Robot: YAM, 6 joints.
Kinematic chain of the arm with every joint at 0, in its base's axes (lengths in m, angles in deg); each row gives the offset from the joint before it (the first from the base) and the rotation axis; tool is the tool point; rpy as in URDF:
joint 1: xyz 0 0 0.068 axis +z
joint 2: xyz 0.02 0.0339 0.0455 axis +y
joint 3: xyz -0.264 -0.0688 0 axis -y
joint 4: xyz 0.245 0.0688 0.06 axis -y
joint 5: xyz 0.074 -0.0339 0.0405 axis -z
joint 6: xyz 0.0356 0 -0.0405 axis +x
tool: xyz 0 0 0 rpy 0 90 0
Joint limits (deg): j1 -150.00..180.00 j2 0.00..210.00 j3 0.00..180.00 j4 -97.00..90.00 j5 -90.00..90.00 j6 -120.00..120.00
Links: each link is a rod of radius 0.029 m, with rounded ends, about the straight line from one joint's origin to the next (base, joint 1, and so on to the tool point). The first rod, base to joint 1, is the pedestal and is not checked.
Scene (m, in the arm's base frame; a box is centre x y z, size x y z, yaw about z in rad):
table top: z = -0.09
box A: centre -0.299 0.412 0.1 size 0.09 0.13 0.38 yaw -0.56
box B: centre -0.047 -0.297 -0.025 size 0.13 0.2 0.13 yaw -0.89
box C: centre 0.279 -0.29 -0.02 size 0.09 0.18 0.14 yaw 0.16
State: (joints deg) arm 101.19 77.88 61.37 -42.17 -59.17 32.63
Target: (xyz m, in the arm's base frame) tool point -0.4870 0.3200 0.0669
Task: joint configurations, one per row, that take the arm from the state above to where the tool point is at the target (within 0.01 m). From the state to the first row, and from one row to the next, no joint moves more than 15 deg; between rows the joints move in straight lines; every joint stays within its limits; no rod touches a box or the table.
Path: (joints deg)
1: 113.10 86.01 70.39 -36.60 -61.62 36.59
2: 125.01 94.13 79.42 -31.03 -64.07 40.54
3: 136.91 102.26 88.44 -25.46 -66.53 44.50
4: 148.82 110.38 97.46 -19.89 -68.98 48.46
5: 147.71 122.28 104.24 -15.91 -62.19 44.50
6: 146.59 134.18 111.03 -11.93 -55.41 40.54
7: 145.47 146.07 117.81 -7.95 -48.63 36.59
8: 144.36 157.97 124.59 -3.97 -41.85 32.63

